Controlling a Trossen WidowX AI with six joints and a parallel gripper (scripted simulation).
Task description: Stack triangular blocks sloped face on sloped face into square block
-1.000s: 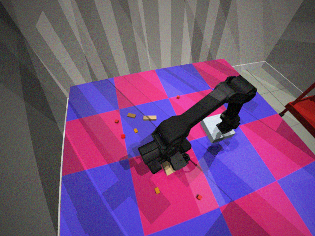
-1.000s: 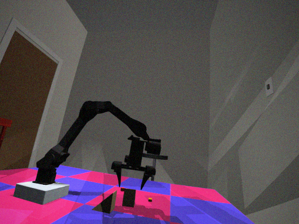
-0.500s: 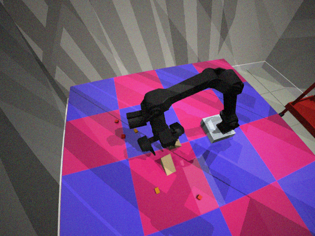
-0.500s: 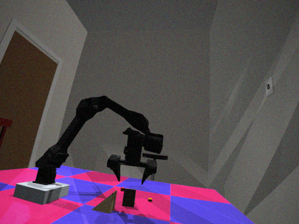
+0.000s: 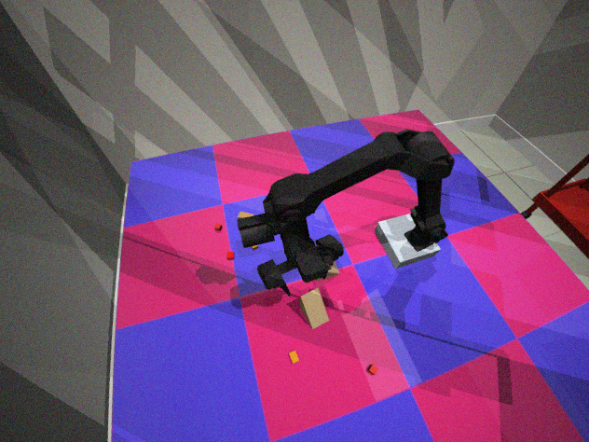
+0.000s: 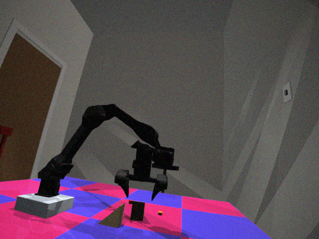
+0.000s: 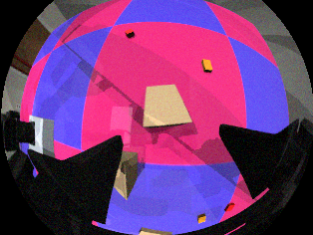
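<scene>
The tan triangular block lies 60 mm below my gripper tip and 30 mm to the left of it. The rest, counted from my gripper tip: brown flat piece 310 mm to the right, 80 mm below, 60 mm ahead; then long tan piece 250 mm to the right, 70 mm below, 30 mm behind.
</scene>
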